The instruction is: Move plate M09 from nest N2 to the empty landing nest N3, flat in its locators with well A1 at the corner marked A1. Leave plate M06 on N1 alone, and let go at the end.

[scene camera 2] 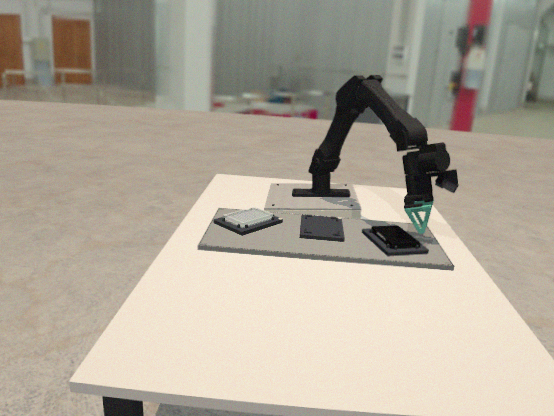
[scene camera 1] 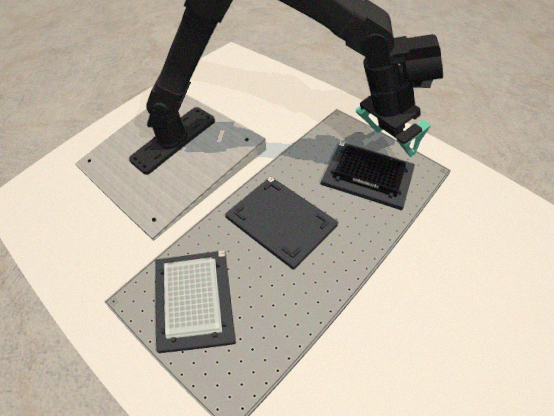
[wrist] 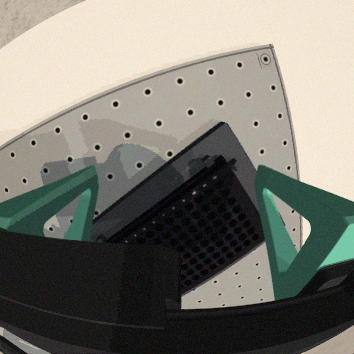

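Observation:
A black well plate (scene camera 1: pixel 372 167) (scene camera 2: pixel 395 236) (wrist: pixel 215 220) sits flat on a dark nest (scene camera 1: pixel 362 192) (scene camera 2: pixel 377 241) (wrist: pixel 215 140) at the far right. A white well plate (scene camera 1: pixel 192 297) (scene camera 2: pixel 248 217) lies on another dark nest (scene camera 1: pixel 228 300) at the opposite end. The empty nest N3 (scene camera 1: pixel 280 225) (scene camera 2: pixel 321 227), with raised corner locators, is between them. The labels are too small to read, so I cannot tell M09 from M06 by them. My gripper (scene camera 1: pixel 395 142) (scene camera 2: pixel 421 232) (wrist: pixel 176 173) is open and empty, pointing down above the black plate's far edge. In the wrist view, the gripper body hides part of that plate.
The nests stand on a perforated grey board (scene camera 1: pixel 280 300) (scene camera 2: pixel 280 247) (wrist: pixel 160 110) on a cream table (scene camera 1: pixel 450 300) (scene camera 2: pixel 300 320). The arm stands on a grey base slab (scene camera 1: pixel 115 165) behind the board. Small pale tags mark nest corners, including one (scene camera 1: pixel 271 179) on the middle nest.

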